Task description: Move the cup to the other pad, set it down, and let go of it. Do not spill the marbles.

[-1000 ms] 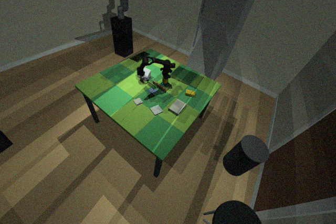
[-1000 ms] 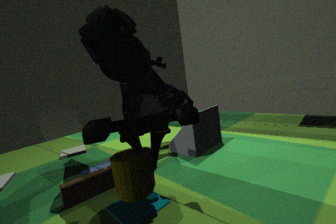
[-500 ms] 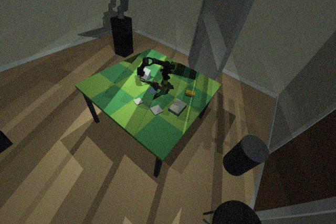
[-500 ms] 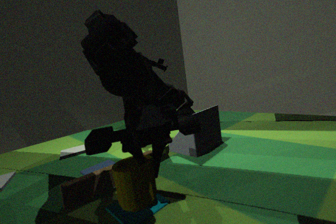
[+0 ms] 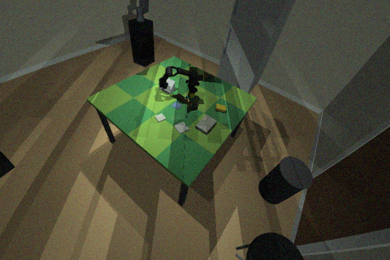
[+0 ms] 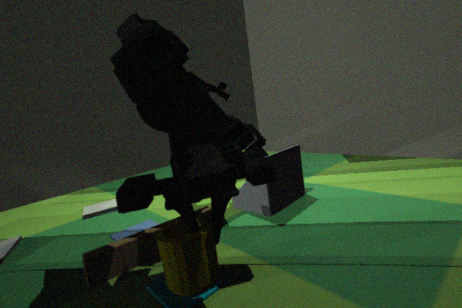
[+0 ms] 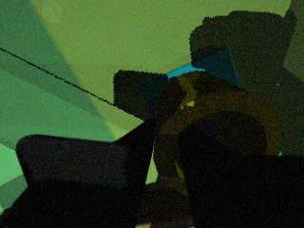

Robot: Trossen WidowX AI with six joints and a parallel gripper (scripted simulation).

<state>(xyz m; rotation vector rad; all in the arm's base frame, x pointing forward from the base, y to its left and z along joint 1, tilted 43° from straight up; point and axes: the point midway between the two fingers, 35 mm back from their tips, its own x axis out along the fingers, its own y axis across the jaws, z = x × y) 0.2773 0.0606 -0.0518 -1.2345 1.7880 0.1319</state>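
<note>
The yellow cup is 2 cm ahead of my gripper tip, 2 cm to the right of it and 1 cm below it. Round my gripper tip: wooden bar 12 cm to the right, 3 cm below; then cyan pad 2 cm ahead, 2 cm to the right, 5 cm below; then blue-grey pad 3 cm behind, 22 cm to the right, 5 cm below.
</note>
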